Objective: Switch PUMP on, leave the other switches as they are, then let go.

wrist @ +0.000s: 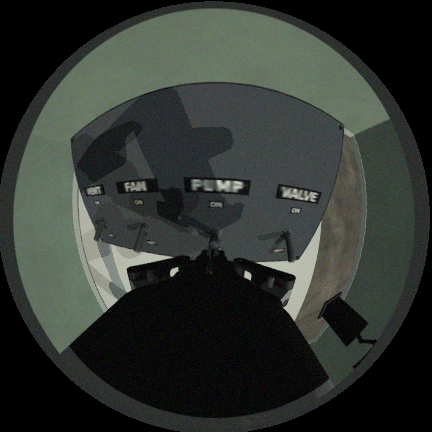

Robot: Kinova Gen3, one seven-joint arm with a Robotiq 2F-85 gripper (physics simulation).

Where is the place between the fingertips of the gripper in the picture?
212, 253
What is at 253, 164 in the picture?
A dark grey switch panel.
